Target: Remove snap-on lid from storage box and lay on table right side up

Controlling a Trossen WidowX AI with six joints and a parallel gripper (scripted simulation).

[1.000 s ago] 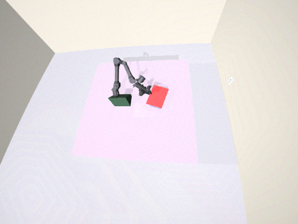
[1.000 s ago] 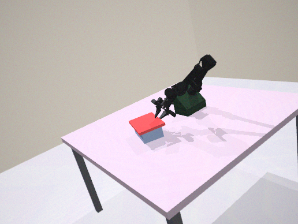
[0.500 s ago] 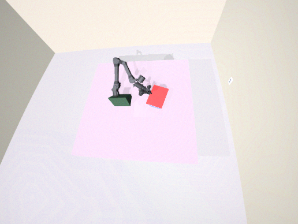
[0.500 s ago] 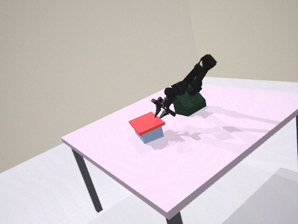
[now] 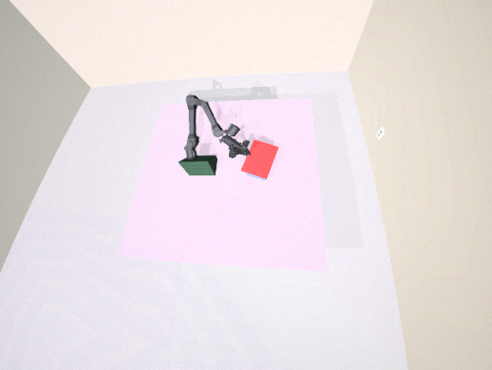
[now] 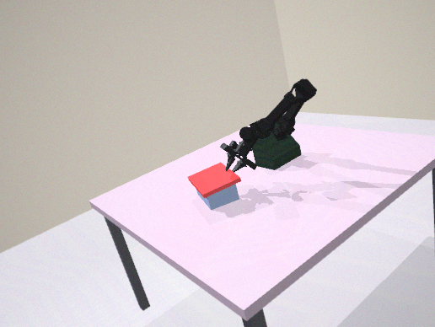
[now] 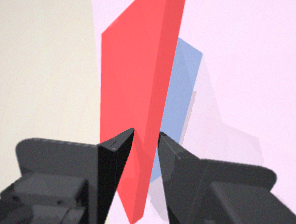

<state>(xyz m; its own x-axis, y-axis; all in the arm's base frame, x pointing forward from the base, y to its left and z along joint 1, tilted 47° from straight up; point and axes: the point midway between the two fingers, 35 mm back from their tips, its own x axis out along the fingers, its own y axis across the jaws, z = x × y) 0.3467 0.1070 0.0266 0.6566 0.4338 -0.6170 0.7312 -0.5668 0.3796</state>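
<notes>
My gripper tip is now 70 mm short of the red lid and 10 mm to the left of it. Round my gripper tip: light blue storage box 70 mm ahead, 50 mm below, 10 mm to the right.
</notes>
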